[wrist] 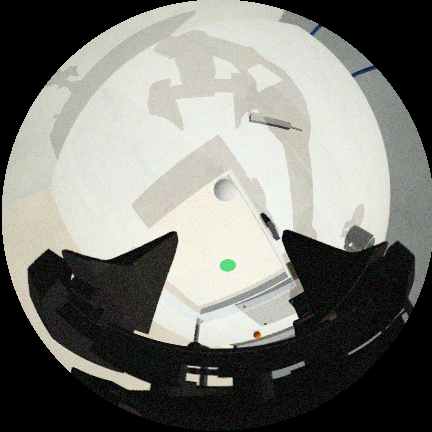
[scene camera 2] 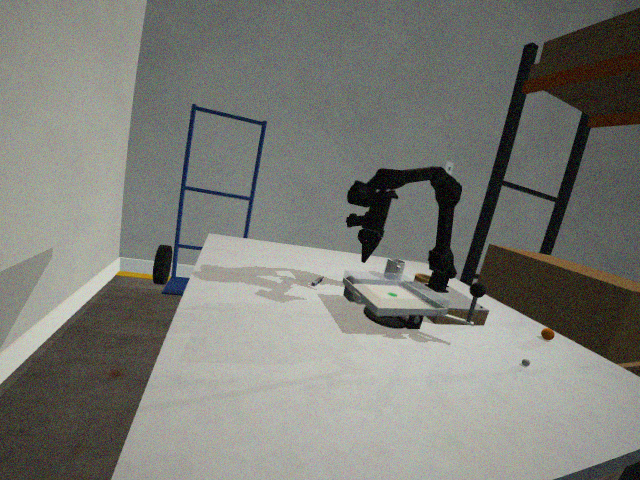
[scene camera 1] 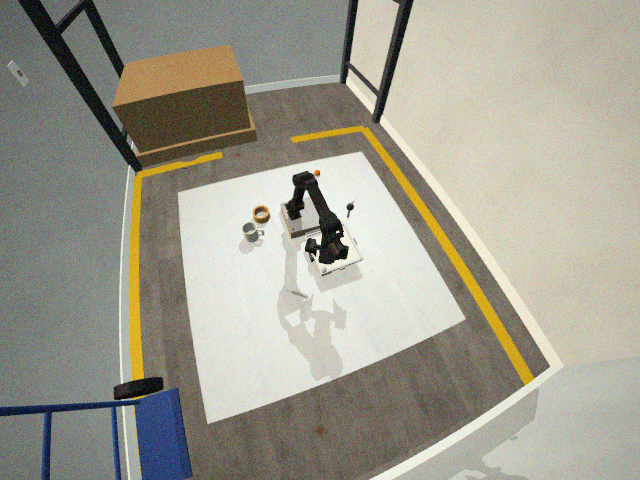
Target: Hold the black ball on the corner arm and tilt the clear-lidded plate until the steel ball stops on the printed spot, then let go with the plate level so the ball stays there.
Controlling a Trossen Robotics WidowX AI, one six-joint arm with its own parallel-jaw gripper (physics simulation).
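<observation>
The clear-lidded plate (scene camera 1: 354, 246) (scene camera 2: 408, 312) (wrist: 192, 262) stands in front of the arm's base; I cannot tell exactly how level it is. The steel ball (wrist: 225, 190) rests in the plate's far corner in the wrist view, apart from the green printed spot (scene camera 2: 392, 294) (wrist: 228, 265). The black ball (scene camera 1: 349, 206) (scene camera 2: 477, 289) (wrist: 194, 345) tops a thin upright rod at the plate's corner arm, on the base side; in the wrist view it is partly hidden by the gripper body. My gripper (scene camera 2: 366, 258) (wrist: 231, 235) is open and empty above the plate, away from the black ball.
A grey mug (scene camera 1: 250, 232) (scene camera 2: 394, 268) (wrist: 359, 238) and a wooden ring (scene camera 1: 262, 220) (scene camera 2: 422, 277) stand beside the base. A slim tool (scene camera 1: 297, 293) (scene camera 2: 316, 281) (wrist: 272, 121) lies beyond the plate. An orange ball (scene camera 1: 316, 173) (scene camera 2: 547, 334) (wrist: 257, 334) and small grey ball (scene camera 2: 525, 362) lie on the table.
</observation>
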